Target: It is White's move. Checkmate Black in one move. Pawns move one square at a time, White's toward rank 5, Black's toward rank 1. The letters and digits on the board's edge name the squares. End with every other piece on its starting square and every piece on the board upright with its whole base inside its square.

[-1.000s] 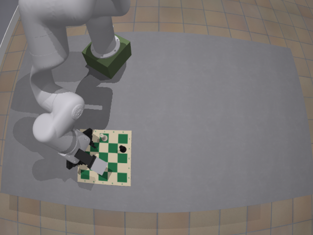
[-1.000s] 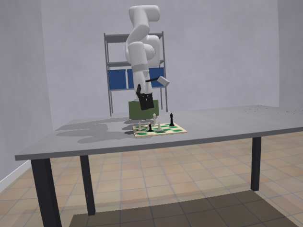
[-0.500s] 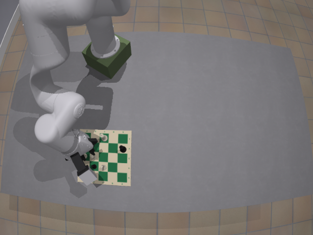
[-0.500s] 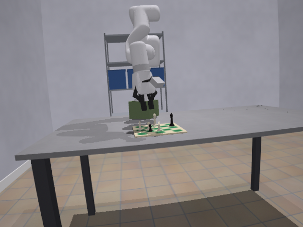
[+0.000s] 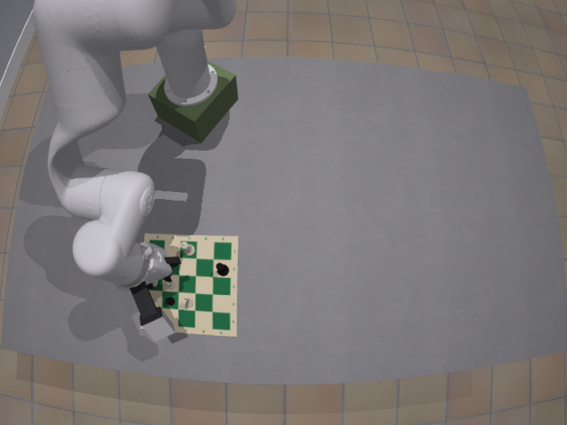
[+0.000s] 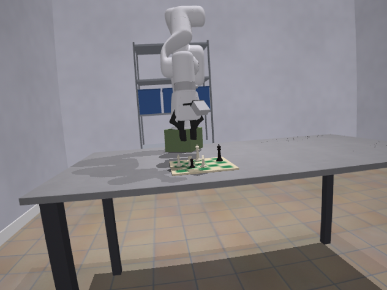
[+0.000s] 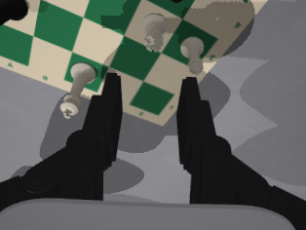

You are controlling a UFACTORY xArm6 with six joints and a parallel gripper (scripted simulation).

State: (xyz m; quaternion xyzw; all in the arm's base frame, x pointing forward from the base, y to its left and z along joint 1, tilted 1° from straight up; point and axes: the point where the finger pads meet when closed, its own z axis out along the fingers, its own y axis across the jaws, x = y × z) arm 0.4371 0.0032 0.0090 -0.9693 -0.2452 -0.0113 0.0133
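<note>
Right now my hand is 9 cm above the white pawn. Also, from my hand: green-and-cream chessboard 11 cm below, 4 cm to the left; then black pawn 10 cm below, 4 cm ahead, 1 cm to the left; then white knight 9 cm below, 4 cm to the left, 4 cm ahead.
</note>
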